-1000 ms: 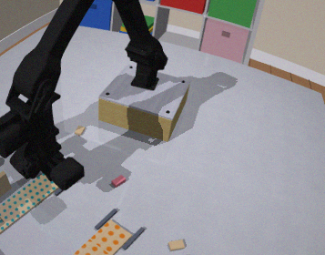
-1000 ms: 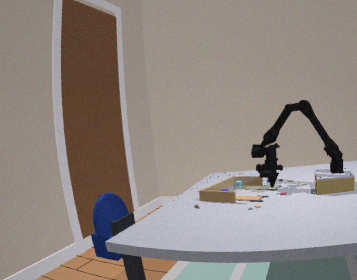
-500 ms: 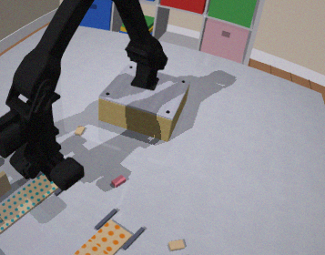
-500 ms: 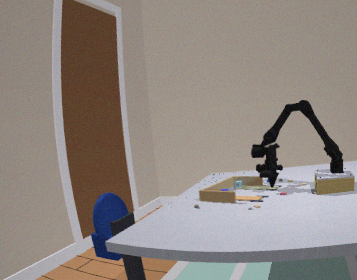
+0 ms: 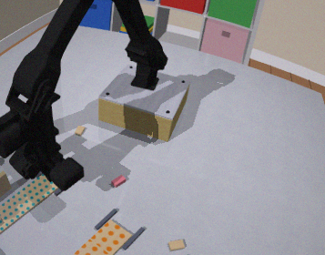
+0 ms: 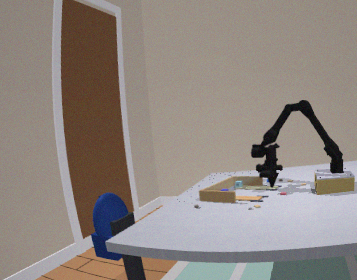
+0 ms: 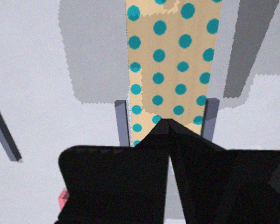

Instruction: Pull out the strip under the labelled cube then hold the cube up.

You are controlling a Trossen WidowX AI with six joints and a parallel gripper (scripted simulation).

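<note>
Right now my gripper tip is 9 cm short of the dotted strip and 4 cm to the left of it. Also, from my gripper tip: pink block: 6 cm behind, 14 cm to the left; then teal cube: 19 cm ahead, 9 cm to the right, 2 cm above.
</note>
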